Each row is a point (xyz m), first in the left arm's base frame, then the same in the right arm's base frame.
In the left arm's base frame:
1: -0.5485 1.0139 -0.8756
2: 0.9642 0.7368 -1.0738
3: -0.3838 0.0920 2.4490
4: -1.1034 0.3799 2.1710
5: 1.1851 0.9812 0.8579
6: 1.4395 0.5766 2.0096
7: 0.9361 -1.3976 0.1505
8: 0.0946 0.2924 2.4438
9: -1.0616 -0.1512 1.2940
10: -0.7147 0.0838 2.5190
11: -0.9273 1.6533 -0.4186
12: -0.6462 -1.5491 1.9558
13: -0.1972 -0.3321 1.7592
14: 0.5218 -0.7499 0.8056
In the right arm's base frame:
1: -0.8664 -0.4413 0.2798
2: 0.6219 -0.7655 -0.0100
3: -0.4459 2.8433 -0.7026
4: -1.2075 2.6022 -0.5030
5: 0.6383 0.7637 -1.2353
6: 0.9985 1.9041 -1.5881
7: 1.4807 1.2800 1.0549
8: -0.1032 2.6592 -1.0457
9: -0.9038 2.0736 0.3224
10: -0.7425 2.9688 -0.5989
11: -1.5039 -0.2658 -0.2894
12: 0.0540 3.2116 0.9160
13: -0.0660 2.4022 -0.1096
14: 0.7999 1.6306 0.3962

